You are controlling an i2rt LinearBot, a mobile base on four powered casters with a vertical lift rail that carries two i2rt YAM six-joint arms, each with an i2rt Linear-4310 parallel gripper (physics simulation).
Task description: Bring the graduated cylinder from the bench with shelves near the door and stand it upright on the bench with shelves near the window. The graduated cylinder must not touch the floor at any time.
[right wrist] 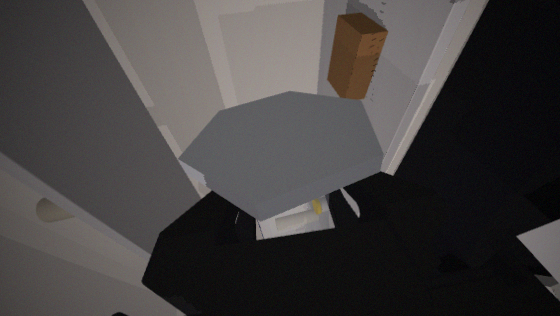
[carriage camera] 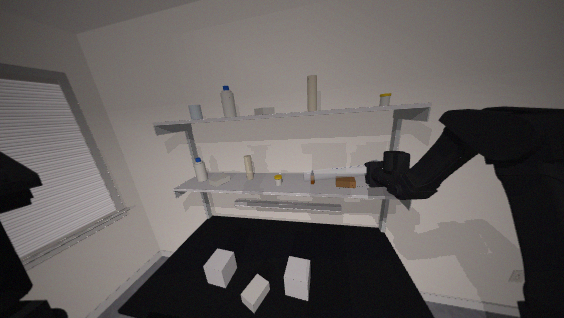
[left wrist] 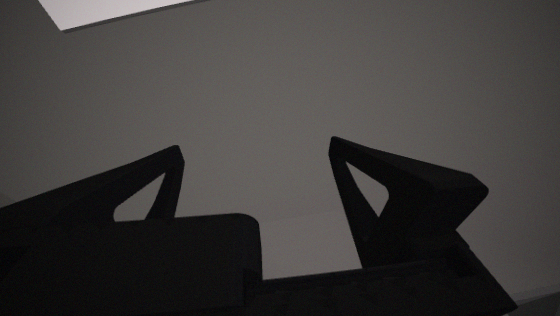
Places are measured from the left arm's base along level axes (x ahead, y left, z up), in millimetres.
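Where they show: left gripper, fingertip midpoint: [left wrist: 257, 149]; right gripper, fingertip midpoint: [right wrist: 283, 159] [carriage camera: 366, 168].
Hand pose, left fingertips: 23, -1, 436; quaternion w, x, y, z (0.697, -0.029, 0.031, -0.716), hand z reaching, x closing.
Each offset is from my left fingertips to the top centre of the thing, as dx, dy, dz. "*": to the spot under its first point. Level surfaces: height alone.
The graduated cylinder @[* +489, -534, -289] [carriage camera: 337, 173] [right wrist: 287, 150] is a long pale tube. In the carriage camera it lies nearly level in front of the lower shelf, pointing left from my right gripper [carriage camera: 369, 174]. In the right wrist view its grey many-sided foot fills the middle and hides much of the fingers. My right gripper is shut on the cylinder. My left gripper [left wrist: 257, 149] is open and empty, facing a plain wall. The black-topped bench @[dz -944] [carriage camera: 350, 255] with shelves stands near the window @[* +939, +1484, -173] [carriage camera: 45, 150], below the cylinder.
Three white blocks @[+547, +109, -814] [carriage camera: 220, 268] @[+435, -117, -886] [carriage camera: 255, 293] @[+481, -343, -814] [carriage camera: 297, 278] stand on the bench top. The lower shelf @[dz -487] [carriage camera: 295, 189] holds bottles, a small yellow-lidded jar [carriage camera: 278, 180] and a brown box @[* +723, -662, -453] [carriage camera: 345, 182] [right wrist: 355, 57] near the cylinder. The upper shelf [carriage camera: 350, 113] holds several containers.
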